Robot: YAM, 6 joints.
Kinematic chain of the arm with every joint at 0, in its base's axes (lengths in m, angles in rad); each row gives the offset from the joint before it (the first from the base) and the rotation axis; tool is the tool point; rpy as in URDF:
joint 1: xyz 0 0 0.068 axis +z
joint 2: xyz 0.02 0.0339 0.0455 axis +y
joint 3: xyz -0.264 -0.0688 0 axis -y
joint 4: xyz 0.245 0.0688 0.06 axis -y
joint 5: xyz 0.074 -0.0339 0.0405 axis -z
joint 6: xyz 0.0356 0 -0.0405 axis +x
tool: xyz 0 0 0 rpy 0 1.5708 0
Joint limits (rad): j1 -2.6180..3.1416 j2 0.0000..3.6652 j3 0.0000..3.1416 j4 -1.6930..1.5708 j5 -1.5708..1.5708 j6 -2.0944..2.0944
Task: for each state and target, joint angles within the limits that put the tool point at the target. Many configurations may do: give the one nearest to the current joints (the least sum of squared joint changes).
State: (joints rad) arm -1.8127 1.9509 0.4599 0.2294 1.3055 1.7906
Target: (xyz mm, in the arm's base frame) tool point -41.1 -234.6 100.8
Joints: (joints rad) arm -1.5977 1.6723 0.4651 0.2296 1.3538 1.7906
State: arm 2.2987 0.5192 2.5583 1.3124 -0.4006 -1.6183
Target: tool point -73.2 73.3 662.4
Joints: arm 2.2185 1.3504 1.9526 1.2298 -0.4086 -1.6183
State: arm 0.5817 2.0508 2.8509 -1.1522 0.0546 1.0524
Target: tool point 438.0 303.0 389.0
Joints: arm 0.6083 2.4730 2.8701 -0.7533 0.0465 1.0524
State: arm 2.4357 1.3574 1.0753 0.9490 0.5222 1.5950
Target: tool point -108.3 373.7 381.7
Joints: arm 1.8992 1.6766 1.2625 0.9046 0.5308 1.5950
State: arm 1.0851 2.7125 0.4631 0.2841 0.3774 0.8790
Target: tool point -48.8 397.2 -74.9
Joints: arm 1.7194 2.6026 1.1685 0.4598 0.3010 0.8790
